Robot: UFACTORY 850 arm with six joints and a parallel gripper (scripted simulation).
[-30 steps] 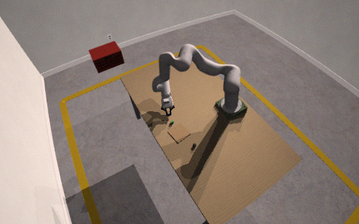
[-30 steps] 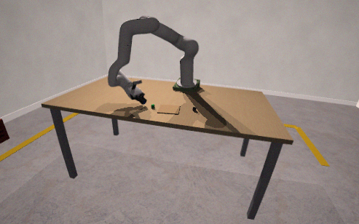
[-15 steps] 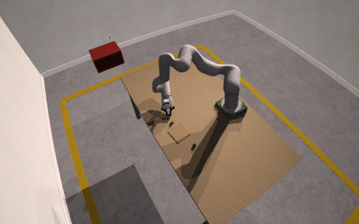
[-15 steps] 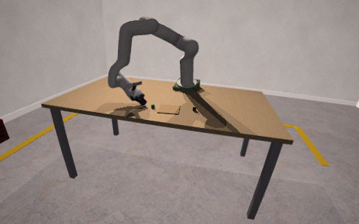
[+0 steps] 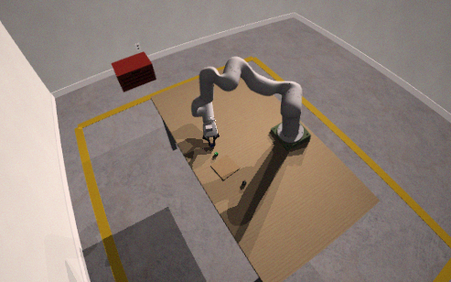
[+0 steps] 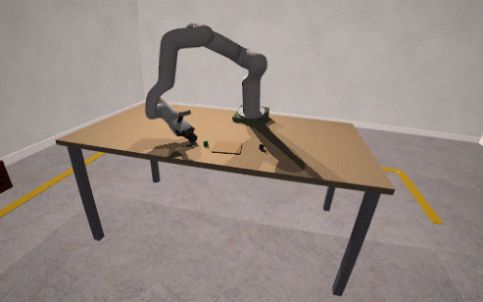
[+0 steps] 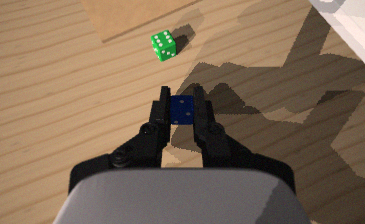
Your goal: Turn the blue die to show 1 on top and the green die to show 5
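Now: hand 10 mm to the right of the blue die and 10 mm above it. The rest, counted from my hand: mat (200 mm to the left, 20 mm below, 10 mm behind); black die (360 mm to the left, 70 mm behind, 10 mm below); green die (80 mm to the left, 10 mm below).
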